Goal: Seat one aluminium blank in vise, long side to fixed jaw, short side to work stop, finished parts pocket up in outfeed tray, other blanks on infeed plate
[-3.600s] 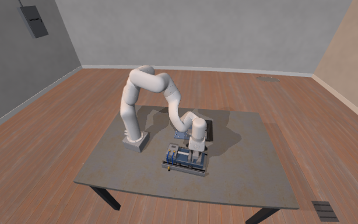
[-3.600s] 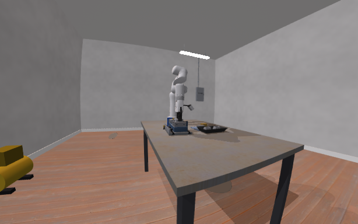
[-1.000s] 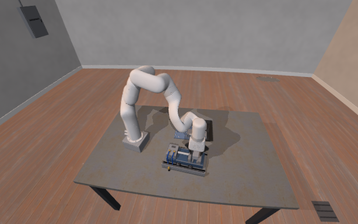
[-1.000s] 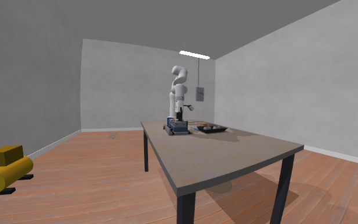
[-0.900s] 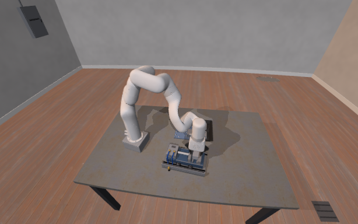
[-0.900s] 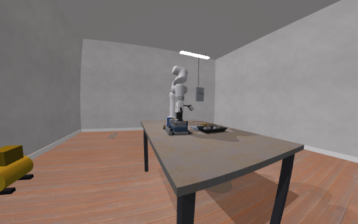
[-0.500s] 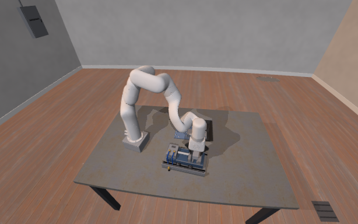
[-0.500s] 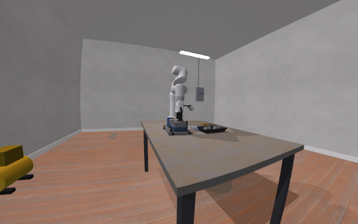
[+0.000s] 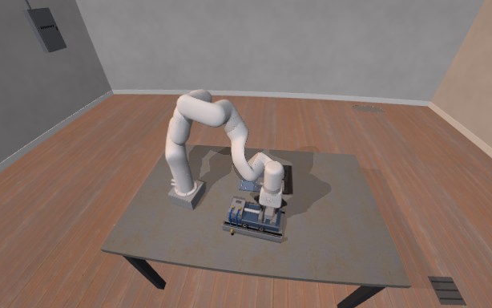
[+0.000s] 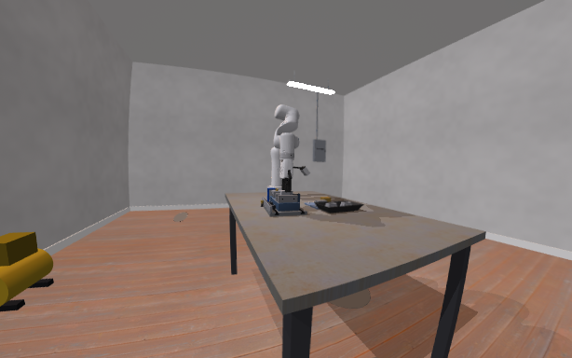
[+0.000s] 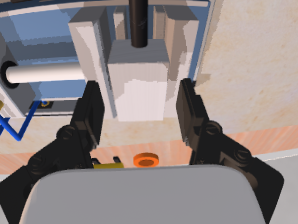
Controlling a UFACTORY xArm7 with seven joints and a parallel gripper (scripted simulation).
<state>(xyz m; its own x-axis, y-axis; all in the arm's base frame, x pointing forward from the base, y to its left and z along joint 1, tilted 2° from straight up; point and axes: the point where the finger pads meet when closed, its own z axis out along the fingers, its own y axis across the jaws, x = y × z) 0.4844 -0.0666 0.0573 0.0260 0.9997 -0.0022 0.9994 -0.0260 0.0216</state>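
Now: the white piston rod 90 mm behind my hand and 50 mm below it. Round my hand: brass blank: 180 mm behind, 330 mm to the left, 100 mm below; vise: 70 mm behind, 90 mm below.
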